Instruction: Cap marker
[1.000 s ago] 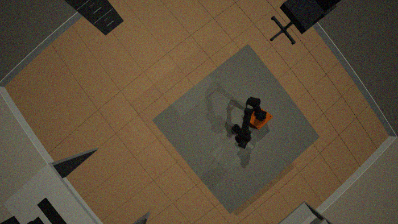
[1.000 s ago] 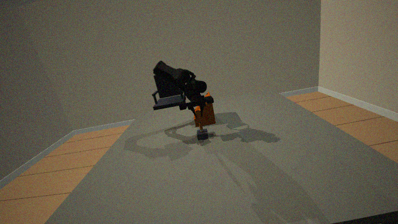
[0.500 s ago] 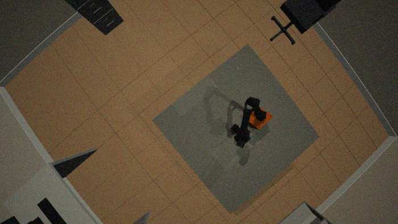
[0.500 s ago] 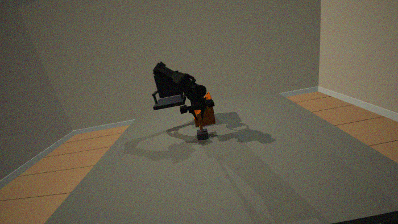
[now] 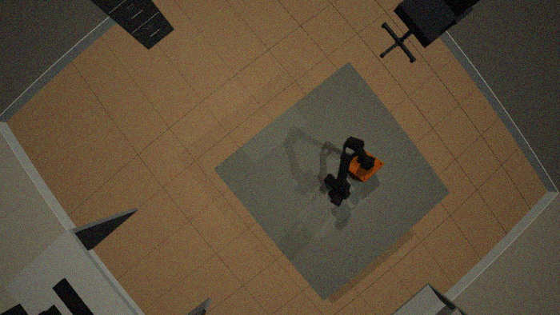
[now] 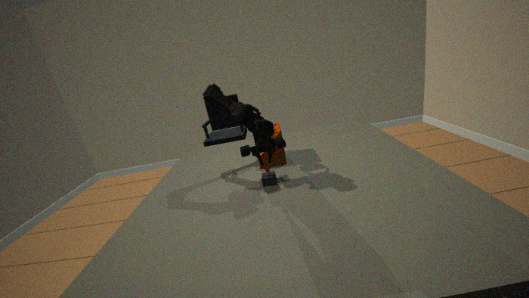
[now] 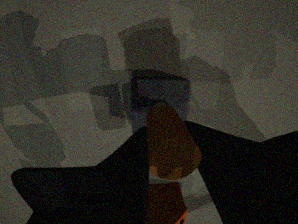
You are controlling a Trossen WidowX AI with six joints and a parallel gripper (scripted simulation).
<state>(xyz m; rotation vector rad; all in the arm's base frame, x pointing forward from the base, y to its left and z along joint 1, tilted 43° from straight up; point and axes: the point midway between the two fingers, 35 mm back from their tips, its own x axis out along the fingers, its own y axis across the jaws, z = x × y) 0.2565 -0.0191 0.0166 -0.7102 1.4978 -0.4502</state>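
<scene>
My gripper tip is 10 mm above the thin orange marker. The rest, counted from my gripper tip: dark holder block 70 mm below; then orange cap 10 mm above.
</scene>
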